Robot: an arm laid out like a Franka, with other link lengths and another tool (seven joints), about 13 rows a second.
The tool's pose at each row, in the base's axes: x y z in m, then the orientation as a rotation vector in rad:
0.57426, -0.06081, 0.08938, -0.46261, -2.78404, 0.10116
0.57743, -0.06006, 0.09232, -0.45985, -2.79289, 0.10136
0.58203, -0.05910, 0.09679, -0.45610, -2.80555, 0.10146
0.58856, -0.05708, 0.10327, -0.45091, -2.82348, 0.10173
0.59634, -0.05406, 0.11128, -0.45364, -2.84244, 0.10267
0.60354, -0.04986, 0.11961, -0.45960, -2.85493, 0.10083
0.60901, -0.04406, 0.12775, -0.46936, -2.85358, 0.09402
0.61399, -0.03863, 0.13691, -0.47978, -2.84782, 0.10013
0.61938, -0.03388, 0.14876, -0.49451, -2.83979, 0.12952
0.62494, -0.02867, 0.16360, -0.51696, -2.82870, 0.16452
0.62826, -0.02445, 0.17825, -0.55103, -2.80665, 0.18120
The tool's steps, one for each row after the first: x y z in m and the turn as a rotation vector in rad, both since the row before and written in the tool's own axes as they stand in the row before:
-0.00173, 0.00132, -0.00381, -0.00099, -0.00833, -0.00259
-0.00254, 0.00177, -0.00570, -0.00156, -0.01192, -0.00356
-0.00347, 0.00312, -0.00818, -0.00215, -0.01693, -0.00490
-0.00405, 0.00426, -0.00996, -0.00282, -0.01896, 0.00051
-0.00325, 0.00520, -0.01006, -0.00396, -0.01264, 0.00293
-0.00131, 0.00627, -0.00942, -0.00537, 0.00108, 0.00612
-0.00069, 0.00572, -0.01024, 0.00391, 0.00344, 0.00805
-0.00058, 0.00488, -0.01296, 0.01932, 0.00154, 0.01321
0.00021, 0.00474, -0.01599, 0.02270, 0.00222, 0.01925
0.00195, 0.00273, -0.01524, 0.01136, 0.01404, 0.02640

